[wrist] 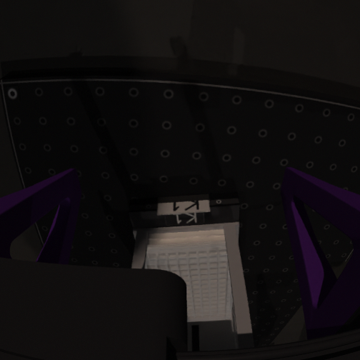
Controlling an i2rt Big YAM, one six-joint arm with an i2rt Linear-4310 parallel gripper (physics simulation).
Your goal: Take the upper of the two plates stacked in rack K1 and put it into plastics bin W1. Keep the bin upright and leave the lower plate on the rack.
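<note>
The upper plate (192,275), pale with a grid of wells, lies in rack K1 (238,280) at the lower middle of the wrist view. The rack's light side rails run along both sides of it, and its K1 label faces the upper side of the picture. The lower plate cannot be told apart from the upper one here. My gripper (180,179) is wide open and empty. Its two purple fingers stand well to the left and right of the rack, apart from it. The near left part of the rack is hidden by the dark gripper body. Plastics bin W1 does not show.
A dark board (150,107) with rows of ringed holes lies under and around the rack. Its far edge crosses the upper part of the view, with a dark surface beyond. The dark gripper body (90,310) covers the lower left.
</note>
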